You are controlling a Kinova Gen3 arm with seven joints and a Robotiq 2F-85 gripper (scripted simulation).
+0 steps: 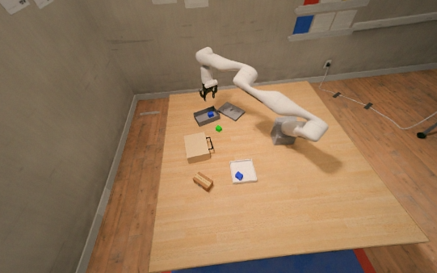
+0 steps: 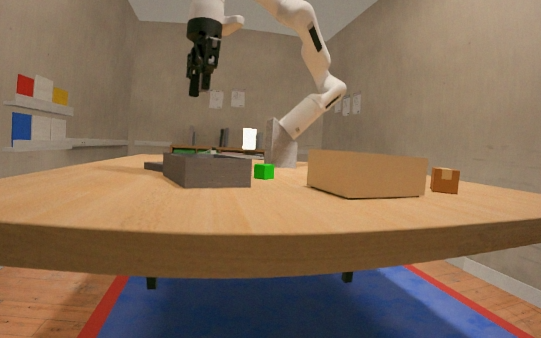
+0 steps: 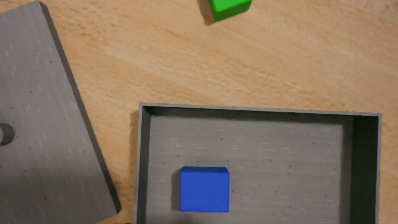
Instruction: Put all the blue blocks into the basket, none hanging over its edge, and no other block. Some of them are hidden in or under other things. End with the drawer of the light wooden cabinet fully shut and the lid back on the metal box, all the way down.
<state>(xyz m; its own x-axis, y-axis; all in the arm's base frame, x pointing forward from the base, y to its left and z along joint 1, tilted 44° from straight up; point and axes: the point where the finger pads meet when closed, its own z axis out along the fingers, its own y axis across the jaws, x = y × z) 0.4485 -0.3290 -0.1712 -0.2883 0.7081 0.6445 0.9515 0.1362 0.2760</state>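
The metal box lies 40 mm ahead of my hand, 10 mm to the left of it and 160 mm below it. Round my hand: grey lid (170 mm behind, 10 mm to the right, 170 mm below); then green block (30 mm behind, 160 mm to the left, 170 mm below); then drawer (130 mm ahead, 310 mm to the left, 150 mm below).
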